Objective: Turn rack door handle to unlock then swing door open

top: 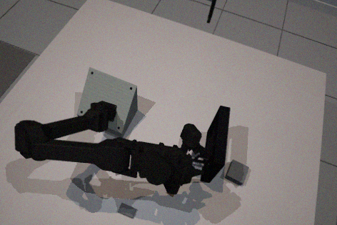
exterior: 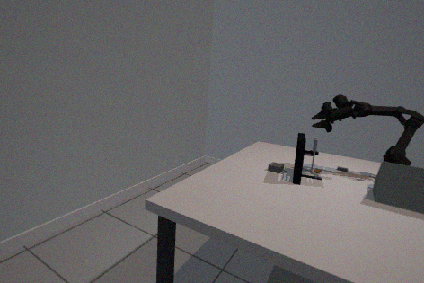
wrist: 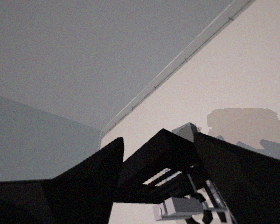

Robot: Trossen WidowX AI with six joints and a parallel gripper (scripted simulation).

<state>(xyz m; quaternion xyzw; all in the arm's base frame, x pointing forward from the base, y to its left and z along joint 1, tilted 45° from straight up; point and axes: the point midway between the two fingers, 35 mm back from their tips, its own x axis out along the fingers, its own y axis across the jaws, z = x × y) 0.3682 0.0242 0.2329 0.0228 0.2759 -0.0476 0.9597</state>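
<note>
Now: the thin grey handle 150 mm below my gripper tip, 70 mm to the left of it and 40 mm behind it. The rest, counted from my gripper tip: orange block 270 mm below, 60 mm behind, 30 mm to the right; grey block 260 mm below, 140 mm ahead, 100 mm to the left.
</note>
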